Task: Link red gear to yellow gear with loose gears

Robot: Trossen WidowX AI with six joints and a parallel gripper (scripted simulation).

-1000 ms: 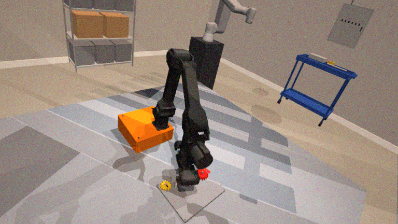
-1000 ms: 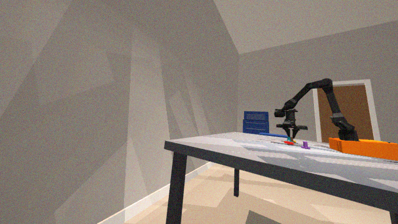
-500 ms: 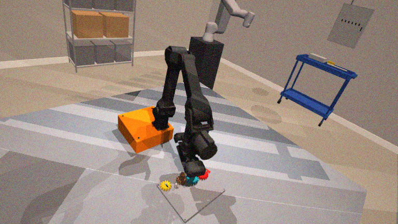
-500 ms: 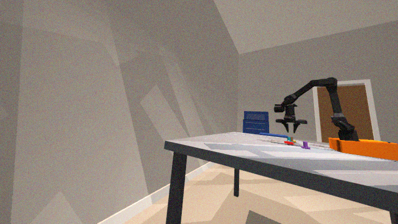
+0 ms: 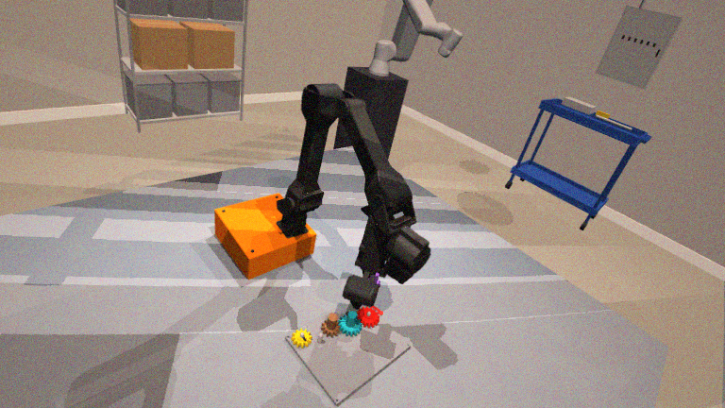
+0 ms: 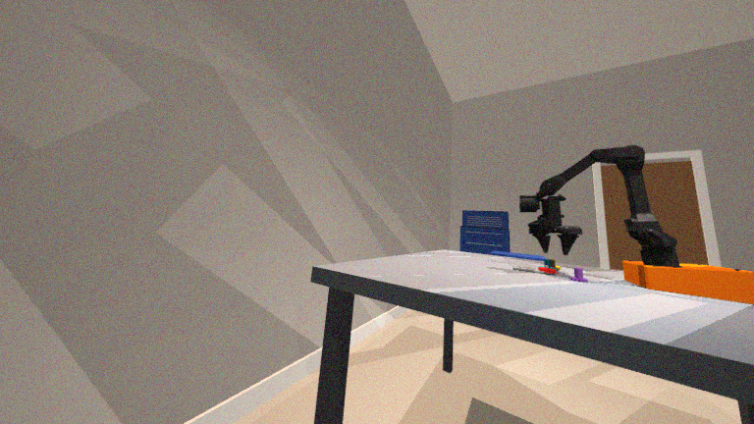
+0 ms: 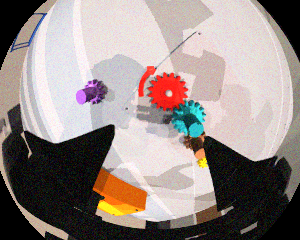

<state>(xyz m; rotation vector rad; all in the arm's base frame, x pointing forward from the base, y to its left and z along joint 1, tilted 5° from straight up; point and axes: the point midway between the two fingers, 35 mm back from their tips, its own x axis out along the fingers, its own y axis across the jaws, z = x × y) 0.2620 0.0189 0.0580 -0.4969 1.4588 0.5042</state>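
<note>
The purple gear lies 100 mm to the left of my gripper tip, 60 mm below it and 50 mm behind it. Round my gripper tip: teal gear: 50 mm below, 40 mm to the right, 20 mm ahead; red arrow: 60 mm below, 50 mm to the left, 20 mm ahead; red gear: 60 mm below, 30 mm ahead, 10 mm to the left.
</note>
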